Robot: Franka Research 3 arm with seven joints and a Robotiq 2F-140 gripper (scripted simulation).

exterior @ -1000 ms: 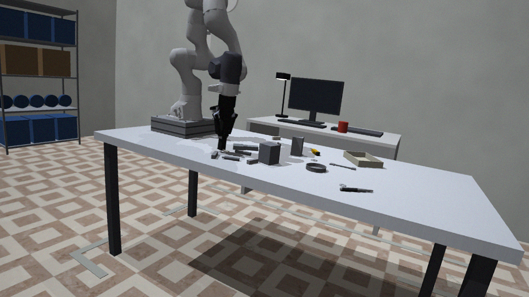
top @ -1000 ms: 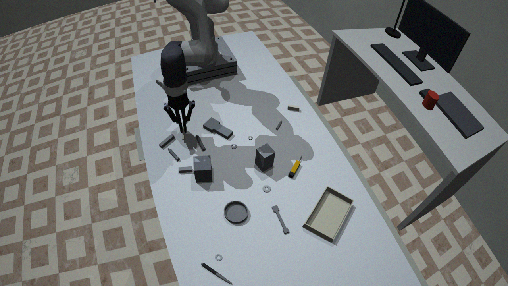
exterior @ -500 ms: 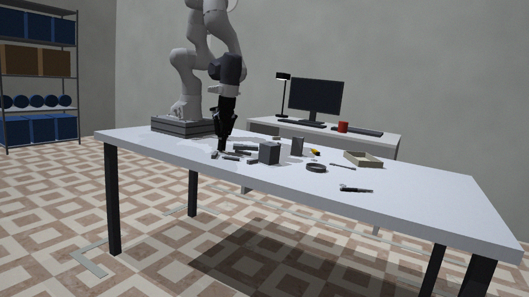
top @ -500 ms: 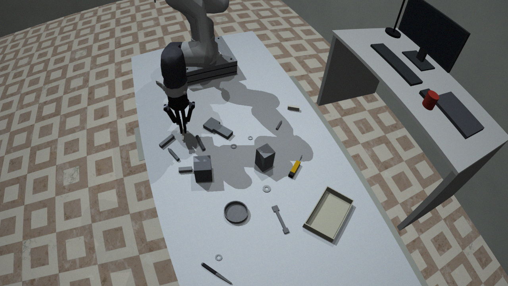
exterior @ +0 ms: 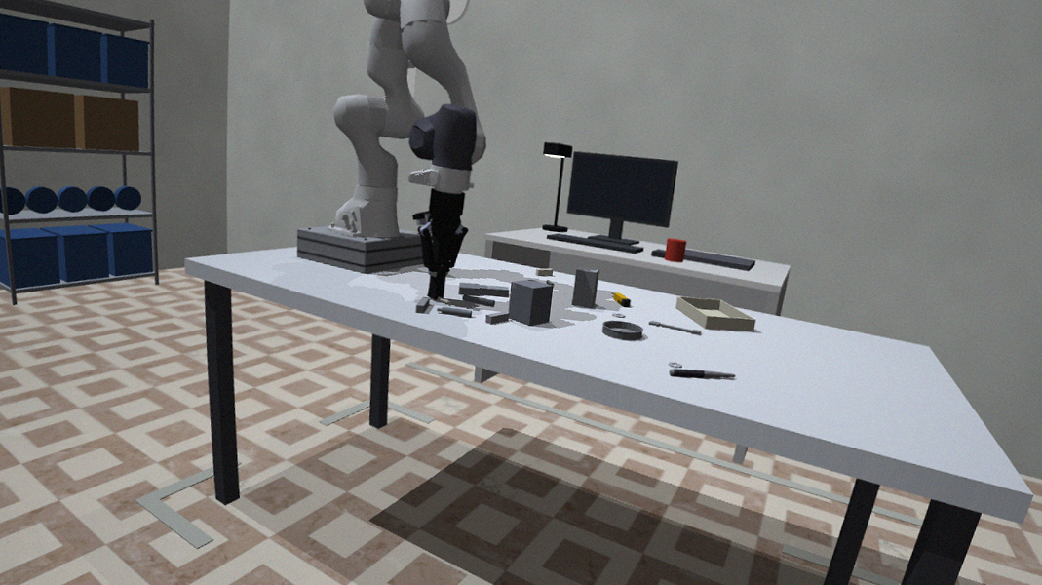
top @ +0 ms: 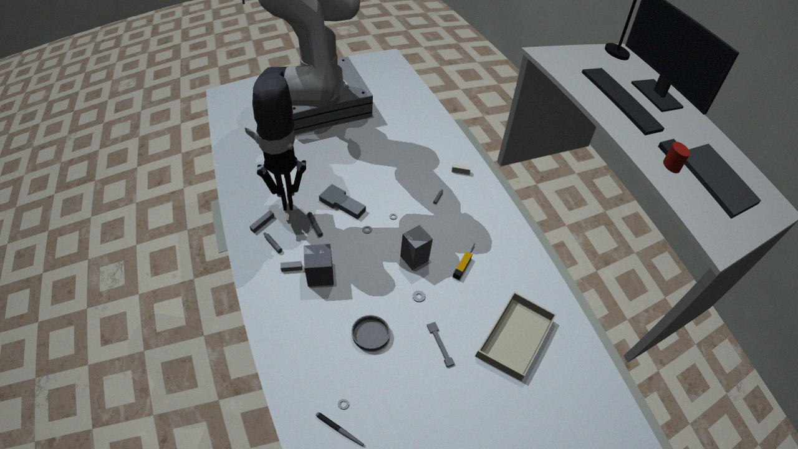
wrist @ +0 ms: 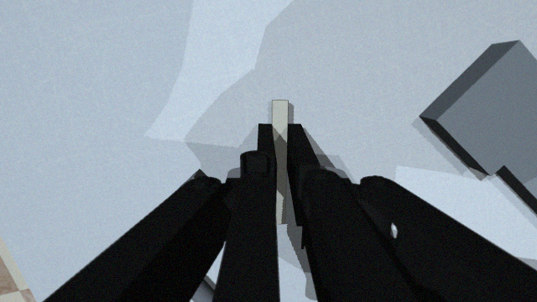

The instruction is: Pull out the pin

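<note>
Right now my hand is 1 cm short of the cream pin and 3 cm above it. Round my hand: dark grey block: 22 cm ahead, 3 cm to the left, 1 cm above; then small grey bar: 19 cm ahead, 4 cm to the right, 3 cm below; then stepped plate: 3 cm ahead, 14 cm to the left, 3 cm below.
</note>
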